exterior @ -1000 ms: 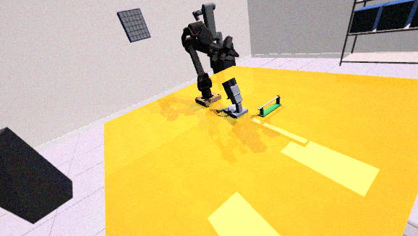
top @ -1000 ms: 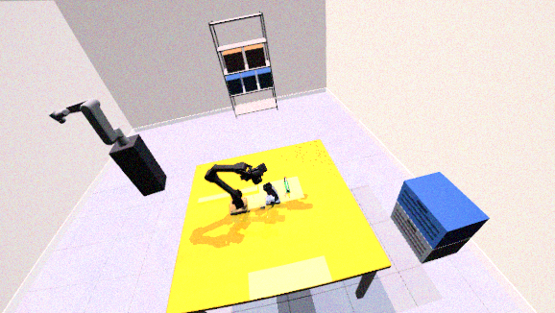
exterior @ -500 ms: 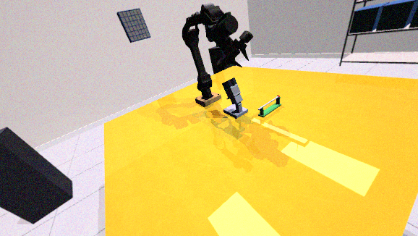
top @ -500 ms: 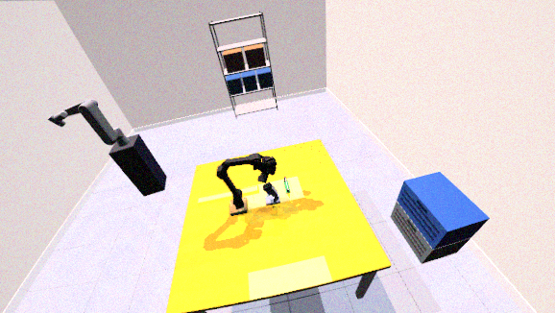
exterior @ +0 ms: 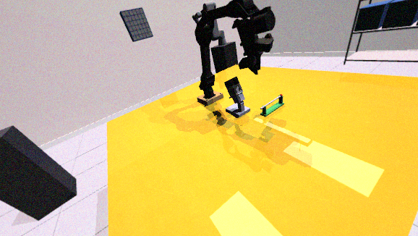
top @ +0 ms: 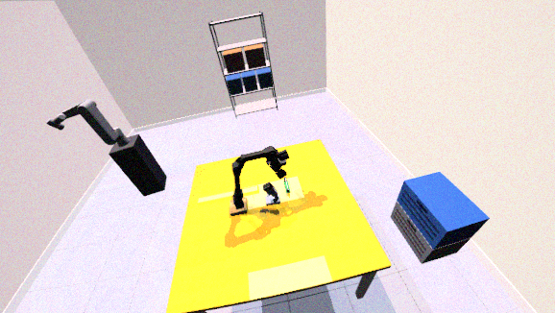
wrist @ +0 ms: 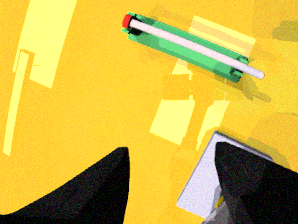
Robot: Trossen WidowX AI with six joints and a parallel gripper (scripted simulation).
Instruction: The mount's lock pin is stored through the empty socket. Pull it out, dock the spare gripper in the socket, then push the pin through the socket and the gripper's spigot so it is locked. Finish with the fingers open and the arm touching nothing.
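The green cradle lies 160 mm below my gripper tip, 60 mm ahead of it and 20 mm to the left of it. From my gripper tip the other things lie so: spare gripper 90 mm behind, 70 mm to the right, 70 mm below; mount 140 mm below, 80 mm behind, 70 mm to the right.
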